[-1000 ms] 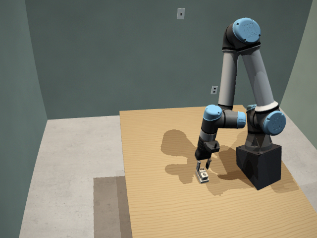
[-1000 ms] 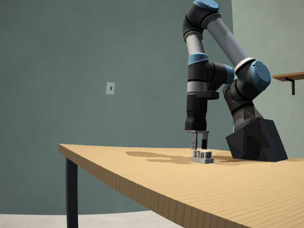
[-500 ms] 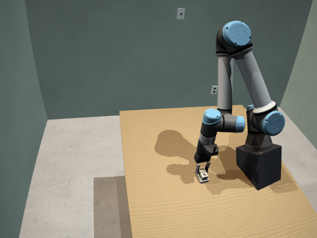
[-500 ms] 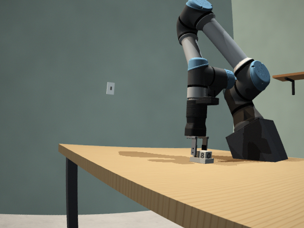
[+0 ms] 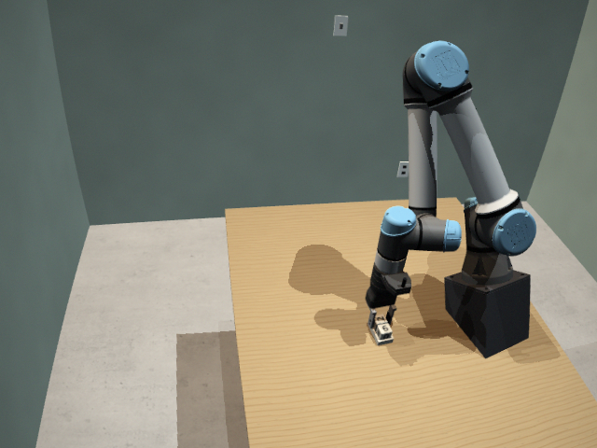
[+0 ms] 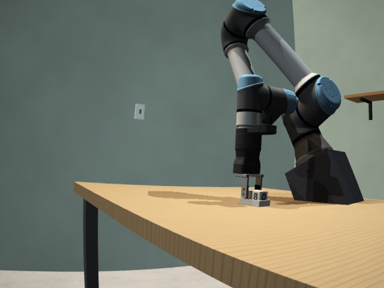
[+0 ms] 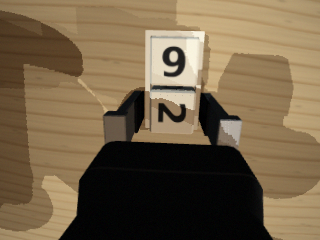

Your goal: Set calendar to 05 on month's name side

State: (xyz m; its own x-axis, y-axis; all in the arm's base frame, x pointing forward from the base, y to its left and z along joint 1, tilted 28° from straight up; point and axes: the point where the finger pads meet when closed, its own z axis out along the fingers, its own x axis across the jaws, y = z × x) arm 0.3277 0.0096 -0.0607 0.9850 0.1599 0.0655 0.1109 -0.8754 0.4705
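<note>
The small calendar tray is 30 mm below my hand and 20 mm to the left of it.
</note>
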